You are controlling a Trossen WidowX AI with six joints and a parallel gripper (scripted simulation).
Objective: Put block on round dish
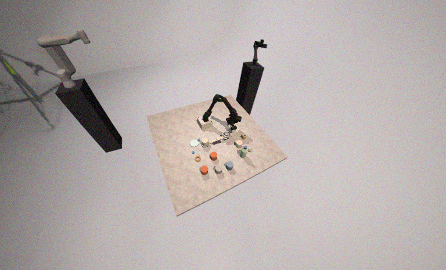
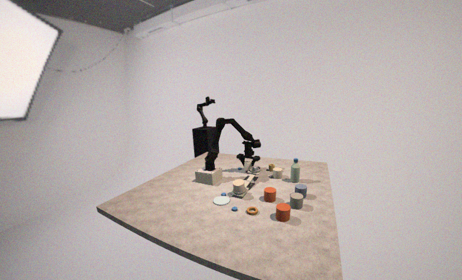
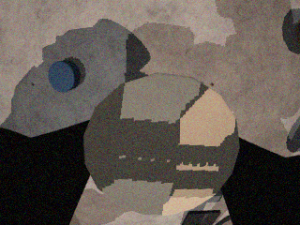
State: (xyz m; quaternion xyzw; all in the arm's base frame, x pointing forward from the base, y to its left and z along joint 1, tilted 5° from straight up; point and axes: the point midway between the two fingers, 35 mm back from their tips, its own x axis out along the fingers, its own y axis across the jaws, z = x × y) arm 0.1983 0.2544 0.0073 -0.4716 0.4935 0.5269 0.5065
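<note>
Now: gripper tip 110 mm to the left of the shiny block, 110 mm short of it and 50 mm below it. Also, from my gripper tip: balance: 230 mm to the right, 110 mm ahead, 20 mm below; then balance beam: 230 mm to the right, 110 mm ahead; then yellow piece: 170 mm ahead, 110 mm to the left, 20 mm below.
</note>
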